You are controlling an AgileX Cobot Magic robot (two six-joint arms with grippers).
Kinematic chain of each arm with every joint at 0, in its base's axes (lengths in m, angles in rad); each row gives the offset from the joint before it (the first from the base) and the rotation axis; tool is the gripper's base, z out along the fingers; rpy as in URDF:
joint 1: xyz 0 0 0.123 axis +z
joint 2: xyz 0 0 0 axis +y
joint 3: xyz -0.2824 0 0.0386 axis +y
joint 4: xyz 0.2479 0 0.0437 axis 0.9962 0 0.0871
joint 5: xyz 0 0 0 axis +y
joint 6: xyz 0.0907 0 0.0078 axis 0.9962 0 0.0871
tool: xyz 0 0 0 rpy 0 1.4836 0
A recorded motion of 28 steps. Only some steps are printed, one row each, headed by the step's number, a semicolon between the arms.
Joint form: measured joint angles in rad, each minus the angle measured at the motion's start. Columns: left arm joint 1, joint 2, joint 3, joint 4, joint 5, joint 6; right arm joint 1, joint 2, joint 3, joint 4, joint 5, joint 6.
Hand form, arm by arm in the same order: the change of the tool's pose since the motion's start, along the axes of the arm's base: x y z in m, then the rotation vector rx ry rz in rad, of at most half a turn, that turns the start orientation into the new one. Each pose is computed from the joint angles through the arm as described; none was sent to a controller.
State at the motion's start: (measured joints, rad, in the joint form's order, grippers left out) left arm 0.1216 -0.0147 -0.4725 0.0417 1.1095 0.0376; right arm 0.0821 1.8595 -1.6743 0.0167 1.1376 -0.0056
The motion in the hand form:
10: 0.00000 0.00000 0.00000 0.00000 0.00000 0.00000; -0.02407 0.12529 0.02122 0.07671 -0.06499 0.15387
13: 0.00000 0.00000 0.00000 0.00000 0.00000 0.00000; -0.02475 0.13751 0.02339 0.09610 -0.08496 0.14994
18: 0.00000 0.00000 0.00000 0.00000 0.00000 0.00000; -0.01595 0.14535 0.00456 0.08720 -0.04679 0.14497
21: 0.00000 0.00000 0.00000 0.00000 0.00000 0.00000; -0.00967 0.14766 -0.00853 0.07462 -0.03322 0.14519
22: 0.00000 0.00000 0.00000 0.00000 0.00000 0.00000; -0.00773 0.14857 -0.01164 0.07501 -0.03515 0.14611
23: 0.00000 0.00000 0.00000 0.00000 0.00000 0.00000; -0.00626 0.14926 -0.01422 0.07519 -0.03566 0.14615
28: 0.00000 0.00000 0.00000 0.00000 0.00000 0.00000; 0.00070 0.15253 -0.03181 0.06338 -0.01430 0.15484
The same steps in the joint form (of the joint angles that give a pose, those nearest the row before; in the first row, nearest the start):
10: 0.0000 0.0000 0.0000 0.0000 0.0000 0.0000; 0.3193 0.0018 -0.0758 -0.0066 -0.0098 0.1779
13: 0.0000 0.0000 0.0000 0.0000 0.0000 0.0000; 0.3480 0.0110 -0.0942 -0.0098 -0.0260 0.2138
18: 0.0000 0.0000 0.0000 0.0000 0.0000 0.0000; 0.3562 0.0658 -0.1076 -0.0098 -0.0286 0.2267
21: 0.0000 0.0000 0.0000 0.0000 0.0000 0.0000; 0.3562 0.0978 -0.1076 -0.0167 -0.0434 0.2267
22: 0.0000 0.0000 0.0000 0.0000 0.0000 0.0000; 0.3562 0.1059 -0.1077 -0.0167 -0.0534 0.2257
23: 0.0000 0.0000 0.0000 0.0000 0.0000 0.0000; 0.3562 0.1124 -0.1076 -0.0167 -0.0606 0.2257
28: 0.0000 0.0000 0.0000 0.0000 0.0000 0.0000; 0.3562 0.1541 -0.1076 -0.0167 -0.0784 0.2158

